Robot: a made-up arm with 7 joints. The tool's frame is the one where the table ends. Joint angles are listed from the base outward.
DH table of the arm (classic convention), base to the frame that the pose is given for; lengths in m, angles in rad. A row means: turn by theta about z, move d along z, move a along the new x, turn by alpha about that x. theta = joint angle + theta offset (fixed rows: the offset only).
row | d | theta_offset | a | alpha
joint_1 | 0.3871 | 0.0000 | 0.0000 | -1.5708
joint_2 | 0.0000 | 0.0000 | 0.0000 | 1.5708
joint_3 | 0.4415 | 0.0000 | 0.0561 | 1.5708
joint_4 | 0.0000 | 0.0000 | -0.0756 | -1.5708
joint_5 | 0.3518 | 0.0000 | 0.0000 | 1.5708
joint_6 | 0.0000 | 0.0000 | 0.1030 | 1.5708
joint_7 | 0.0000 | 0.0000 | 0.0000 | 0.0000
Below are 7 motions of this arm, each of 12 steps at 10 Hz.
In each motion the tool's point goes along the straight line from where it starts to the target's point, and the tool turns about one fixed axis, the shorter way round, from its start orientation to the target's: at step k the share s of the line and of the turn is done. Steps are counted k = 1, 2, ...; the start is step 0. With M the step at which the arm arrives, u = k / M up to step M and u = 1 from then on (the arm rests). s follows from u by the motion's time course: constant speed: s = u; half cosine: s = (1 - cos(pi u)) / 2; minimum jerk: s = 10 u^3 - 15 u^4 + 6 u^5.
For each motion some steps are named. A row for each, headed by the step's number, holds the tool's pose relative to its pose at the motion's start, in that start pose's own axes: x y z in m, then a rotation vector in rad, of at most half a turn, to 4 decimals.
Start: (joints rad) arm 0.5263 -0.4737 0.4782 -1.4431 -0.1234 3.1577 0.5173
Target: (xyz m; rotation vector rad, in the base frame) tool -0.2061 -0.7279 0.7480 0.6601 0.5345 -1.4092
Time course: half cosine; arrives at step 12
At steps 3, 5, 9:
3: 0.0237 0.0426 -0.1334 0.0451 0.2543 0.0687
5: 0.0599 0.1079 -0.3376 0.1142 0.6435 0.1739
9: 0.1380 0.2484 -0.7775 0.2631 1.4821 0.4006

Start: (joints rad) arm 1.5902 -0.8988 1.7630 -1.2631 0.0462 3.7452 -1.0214
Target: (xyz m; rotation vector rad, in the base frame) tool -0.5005 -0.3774 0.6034 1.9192 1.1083 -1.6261
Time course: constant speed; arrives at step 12
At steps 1, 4, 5, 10, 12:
1: -0.0180 -0.0216 -0.0057 0.0297 0.0542 -0.1094
4: -0.0721 -0.0864 -0.0229 0.1186 0.2170 -0.4377
5: -0.0902 -0.1080 -0.0286 0.1483 0.2712 -0.5471
10: -0.1803 -0.2161 -0.0571 0.2966 0.5424 -1.0942
12: -0.2164 -0.2593 -0.0686 0.3559 0.6509 -1.3130

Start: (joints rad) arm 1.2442 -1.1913 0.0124 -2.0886 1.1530 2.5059 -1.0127
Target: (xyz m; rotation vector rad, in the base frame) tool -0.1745 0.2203 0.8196 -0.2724 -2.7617 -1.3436
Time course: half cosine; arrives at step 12
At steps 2, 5, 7, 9, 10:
2: -0.0154 -0.0084 0.0236 0.0323 -0.0648 -0.0711
5: -0.0849 -0.0462 0.1305 0.1785 -0.3586 -0.3932
7: -0.1443 -0.0785 0.2216 0.3032 -0.6091 -0.6678
9: -0.1957 -0.1064 0.3005 0.4112 -0.8260 -0.9057
10: -0.2139 -0.1163 0.3285 0.4494 -0.9029 -0.9900

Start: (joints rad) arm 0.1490 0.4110 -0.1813 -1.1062 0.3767 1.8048 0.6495
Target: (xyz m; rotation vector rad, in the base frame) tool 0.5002 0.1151 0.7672 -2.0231 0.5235 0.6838
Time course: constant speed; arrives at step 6
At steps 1, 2, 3, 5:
1: -0.0333 0.0133 0.0159 0.0529 -0.1522 0.0060
2: -0.0666 0.0266 0.0317 0.1058 -0.3043 0.0120
3: -0.0999 0.0399 0.0476 0.1587 -0.4565 0.0181
5: -0.1664 0.0665 0.0793 0.2645 -0.7608 0.0301

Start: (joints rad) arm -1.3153 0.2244 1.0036 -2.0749 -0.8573 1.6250 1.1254
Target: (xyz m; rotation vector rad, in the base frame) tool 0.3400 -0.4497 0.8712 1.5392 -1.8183 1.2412
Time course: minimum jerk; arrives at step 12
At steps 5, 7, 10, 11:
5: 0.0626 0.1177 0.0066 0.2363 0.2012 0.3312
7: 0.1181 0.2218 0.0124 0.4453 0.3792 0.6244
10: 0.1743 0.3275 0.0182 0.6574 0.5598 0.9217
11: 0.1798 0.3378 0.0188 0.6781 0.5775 0.9507

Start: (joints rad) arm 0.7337 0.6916 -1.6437 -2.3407 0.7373 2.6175 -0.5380
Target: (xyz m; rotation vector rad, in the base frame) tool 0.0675 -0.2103 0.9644 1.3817 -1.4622 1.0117
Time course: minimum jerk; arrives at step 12
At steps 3, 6, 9, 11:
3: -0.0115 0.0302 -0.0318 -0.0353 0.0708 0.0753
6: -0.0553 0.1458 -0.1534 -0.1704 0.3418 0.3639
9: -0.0992 0.2614 -0.2751 -0.3055 0.6129 0.6524
11: -0.1101 0.2901 -0.3053 -0.3391 0.6801 0.7240

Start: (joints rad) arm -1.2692 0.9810 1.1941 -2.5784 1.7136 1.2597 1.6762
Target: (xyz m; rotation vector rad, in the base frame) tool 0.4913 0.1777 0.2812 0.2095 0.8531 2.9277
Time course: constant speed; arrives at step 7
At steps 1, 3, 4, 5, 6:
1: -0.0059 -0.0355 0.0026 0.0329 0.0155 0.0296
3: -0.0178 -0.1065 0.0078 0.0986 0.0466 0.0889
4: -0.0237 -0.1420 0.0104 0.1315 0.0621 0.1185
5: -0.0297 -0.1775 0.0130 0.1644 0.0777 0.1482
6: -0.0356 -0.2130 0.0156 0.1972 0.0932 0.1778

